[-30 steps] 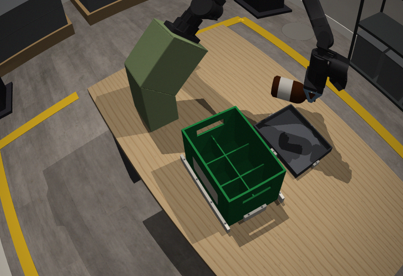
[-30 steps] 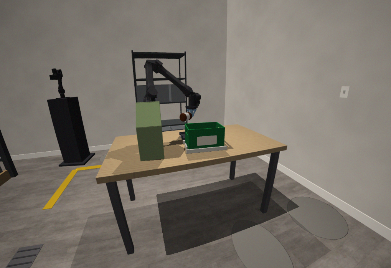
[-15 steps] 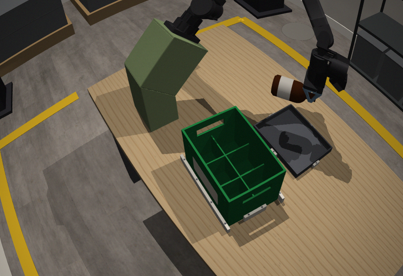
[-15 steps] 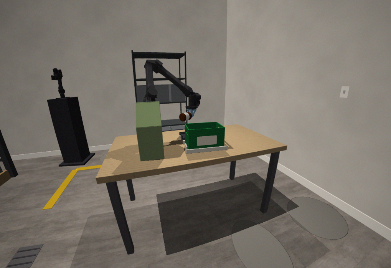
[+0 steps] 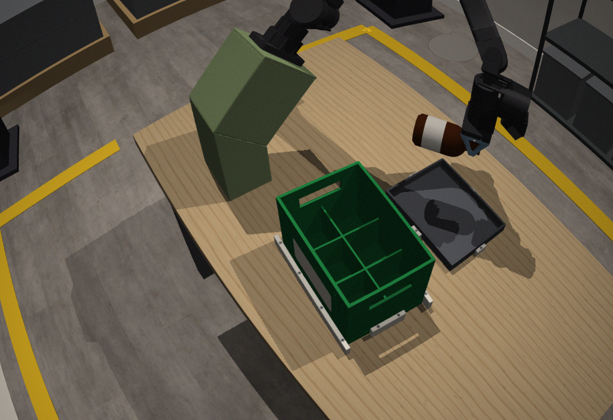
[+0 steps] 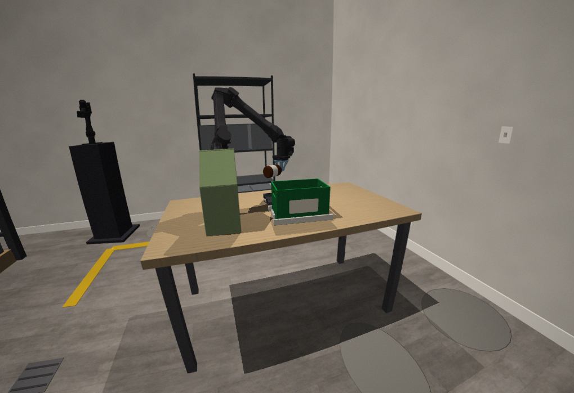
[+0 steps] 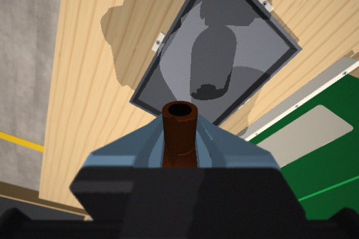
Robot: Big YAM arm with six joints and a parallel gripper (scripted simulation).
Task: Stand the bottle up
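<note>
The brown bottle lies 4 cm to the right of my hand and 4 cm behind it. The rest, counted from my hand: dark grey tray: 18 cm below, 5 cm to the right, 1 cm ahead; then green crate: 33 cm to the right, 11 cm below, 5 cm ahead.
</note>
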